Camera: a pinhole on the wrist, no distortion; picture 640 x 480 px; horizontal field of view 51.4 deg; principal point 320.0 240.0 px. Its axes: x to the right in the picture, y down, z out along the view. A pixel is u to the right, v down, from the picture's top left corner.
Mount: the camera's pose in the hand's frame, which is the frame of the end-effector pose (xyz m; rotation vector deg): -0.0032 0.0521 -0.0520 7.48 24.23 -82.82
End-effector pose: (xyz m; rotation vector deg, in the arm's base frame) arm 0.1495 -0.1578 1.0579 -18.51 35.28 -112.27
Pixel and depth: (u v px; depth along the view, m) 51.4 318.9 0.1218
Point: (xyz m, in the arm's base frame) 0.2151 -0.2284 1.0869
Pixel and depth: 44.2 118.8 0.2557
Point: 0.3044 -0.2387 1.2166
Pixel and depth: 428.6 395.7 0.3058
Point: 0.1185 -0.2995 1.2674
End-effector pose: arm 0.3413 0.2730 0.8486 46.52 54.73 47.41
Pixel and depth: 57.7 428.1 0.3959
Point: 0.7015 0.3865 0.9766
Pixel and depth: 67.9 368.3 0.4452
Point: 0.7472 0.3570 0.9943
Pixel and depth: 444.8 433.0 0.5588
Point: 0.8462 0.3326 0.7058
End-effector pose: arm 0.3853 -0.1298 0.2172 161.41 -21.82 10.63
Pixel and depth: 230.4 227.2 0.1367
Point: 0.4057 -0.1801 0.1501
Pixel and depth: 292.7 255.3 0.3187
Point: 0.4829 -0.1808 -0.0151
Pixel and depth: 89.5 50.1 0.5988
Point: 0.3716 -0.3152 -0.3581
